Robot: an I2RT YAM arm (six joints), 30 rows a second.
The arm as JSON. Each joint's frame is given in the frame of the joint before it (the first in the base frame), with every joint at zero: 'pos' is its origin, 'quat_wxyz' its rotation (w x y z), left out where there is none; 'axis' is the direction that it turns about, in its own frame. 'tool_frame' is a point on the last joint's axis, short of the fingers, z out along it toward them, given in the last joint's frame.
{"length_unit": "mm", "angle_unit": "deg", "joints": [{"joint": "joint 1", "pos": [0.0, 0.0, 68.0], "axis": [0.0, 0.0, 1.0]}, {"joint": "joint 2", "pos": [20.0, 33.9, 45.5], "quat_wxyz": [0.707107, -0.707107, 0.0, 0.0], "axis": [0.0, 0.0, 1.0]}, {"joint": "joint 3", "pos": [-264.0, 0.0, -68.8], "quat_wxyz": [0.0, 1.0, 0.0, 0.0], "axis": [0.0, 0.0, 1.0]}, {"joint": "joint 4", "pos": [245.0, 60.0, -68.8], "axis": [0.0, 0.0, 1.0]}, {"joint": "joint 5", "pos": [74.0, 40.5, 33.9], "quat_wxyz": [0.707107, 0.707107, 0.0, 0.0], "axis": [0.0, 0.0, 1.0]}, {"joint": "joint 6", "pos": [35.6, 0.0, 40.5], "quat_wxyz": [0.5, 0.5, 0.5, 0.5], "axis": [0.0, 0.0, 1.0]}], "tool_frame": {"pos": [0.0, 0.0, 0.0], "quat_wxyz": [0.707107, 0.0, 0.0, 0.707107]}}
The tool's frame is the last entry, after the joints.
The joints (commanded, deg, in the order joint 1, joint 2, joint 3, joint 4, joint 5, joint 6), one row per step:
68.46 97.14 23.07 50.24 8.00 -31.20
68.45 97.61 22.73 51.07 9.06 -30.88
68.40 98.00 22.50 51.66 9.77 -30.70
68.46 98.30 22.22 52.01 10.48 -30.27
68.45 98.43 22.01 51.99 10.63 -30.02
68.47 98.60 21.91 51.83 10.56 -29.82
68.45 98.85 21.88 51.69 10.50 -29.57
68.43 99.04 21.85 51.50 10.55 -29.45
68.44 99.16 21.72 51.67 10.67 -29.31
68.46 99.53 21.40 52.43 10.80 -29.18
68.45 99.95 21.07 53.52 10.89 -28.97
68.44 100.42 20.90 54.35 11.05 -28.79
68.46 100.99 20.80 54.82 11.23 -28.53
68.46 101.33 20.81 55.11 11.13 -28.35
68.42 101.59 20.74 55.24 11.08 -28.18
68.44 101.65 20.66 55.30 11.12 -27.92
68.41 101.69 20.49 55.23 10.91 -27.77
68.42 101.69 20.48 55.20 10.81 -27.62
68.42 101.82 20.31 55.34 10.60 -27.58
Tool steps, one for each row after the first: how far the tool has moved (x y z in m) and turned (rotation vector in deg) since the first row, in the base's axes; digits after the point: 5 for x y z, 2 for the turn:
0.00027 -0.00122 -0.00195 0.01 -0.15 -1.11
0.00064 -0.00213 -0.00352 -0.03 -0.27 -1.88
0.00036 -0.00324 -0.00528 -0.15 -0.12 -2.64
0.00011 -0.00425 -0.00668 -0.38 0.14 -2.89
-0.00025 -0.00477 -0.00808 -0.68 0.47 -2.88
-0.00030 -0.00506 -0.00954 -0.95 0.83 -2.95
-0.00031 -0.00543 -0.01082 -1.28 1.05 -3.07
-0.00047 -0.00592 -0.01153 -1.31 1.13 -3.23
-0.00086 -0.00685 -0.01301 -1.20 1.16 -3.38
-0.00106 -0.00764 -0.01415 -0.79 1.17 -3.55
-0.00103 -0.00797 -0.01537 -0.54 1.18 -3.78
-0.00113 -0.00825 -0.01739 -0.63 1.38 -4.03
-0.00112 -0.00805 -0.01835 -0.57 1.57 -4.02
-0.00109 -0.00841 -0.01950 -0.67 1.79 -4.08
-0.00129 -0.00873 -0.01993 -0.62 2.00 -4.21
-0.00160 -0.00956 -0.02081 -0.79 2.29 -4.11
-0.00173 -0.00957 -0.02090 -0.74 2.46 -4.08
-0.00212 -0.01022 -0.02181 -0.84 2.63 -3.91

